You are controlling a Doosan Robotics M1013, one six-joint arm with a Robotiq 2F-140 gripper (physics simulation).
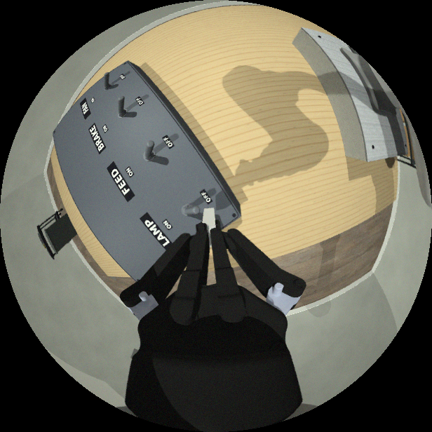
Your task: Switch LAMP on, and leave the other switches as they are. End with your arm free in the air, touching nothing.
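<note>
A dark grey switch panel [100, 185] lies on the table at the left, with switches labelled LAMP, FEED, BRAKE and FAN. The LAMP lever [190, 210] stands between its OFF label [206, 196] and its ON label [167, 224]. Its lean is hard to read. My gripper [209, 215] is shut and empty. Its pale fingertips are just right of the LAMP lever, on the OFF side, near the panel's corner. Whether they touch the lever or panel, I cannot tell. The FEED lever [150, 150], BRAKE lever [122, 106] and FAN lever [107, 81] stand farther up the panel.
A light wooden table [200, 45] carries the panel. A grey metal block [350, 95] with a dark, shadowed top stands at the upper right. A dark framed object [59, 234] is beyond the table's left edge. The arm's shadow falls across the wood between panel and block.
</note>
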